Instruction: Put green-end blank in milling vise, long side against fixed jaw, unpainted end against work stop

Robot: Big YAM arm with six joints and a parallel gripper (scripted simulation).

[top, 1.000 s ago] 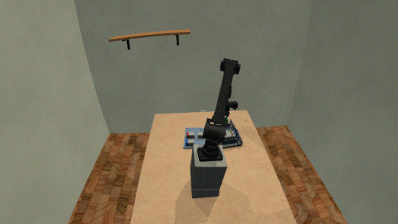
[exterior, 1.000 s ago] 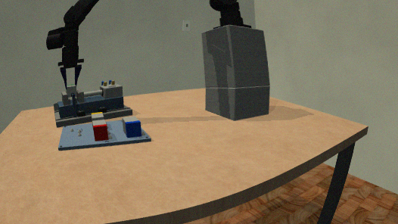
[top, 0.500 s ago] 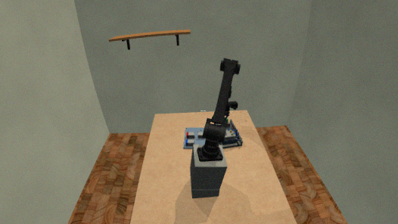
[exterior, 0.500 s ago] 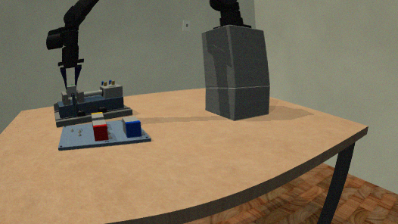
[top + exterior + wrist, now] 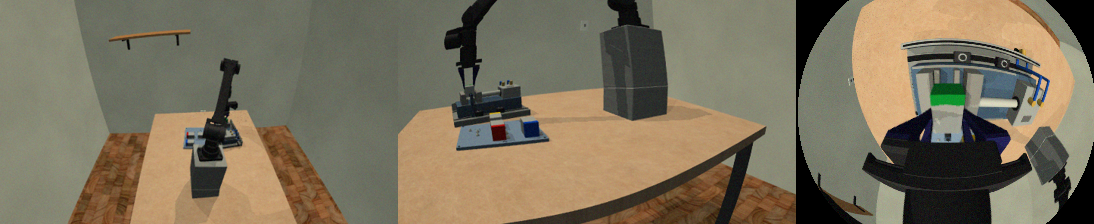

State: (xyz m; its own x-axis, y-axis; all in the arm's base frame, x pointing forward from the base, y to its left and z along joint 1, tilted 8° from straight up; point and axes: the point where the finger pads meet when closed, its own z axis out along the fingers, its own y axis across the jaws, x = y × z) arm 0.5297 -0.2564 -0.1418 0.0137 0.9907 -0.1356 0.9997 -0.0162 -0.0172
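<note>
Right now the green-ended blank is 20 mm below my hand. Round my hand: yellow-ended blank: 60 mm behind, 190 mm to the left, 90 mm below; milling vise: 70 mm behind, 80 mm below; fixed jaw: 30 mm ahead, 40 mm below.
</note>
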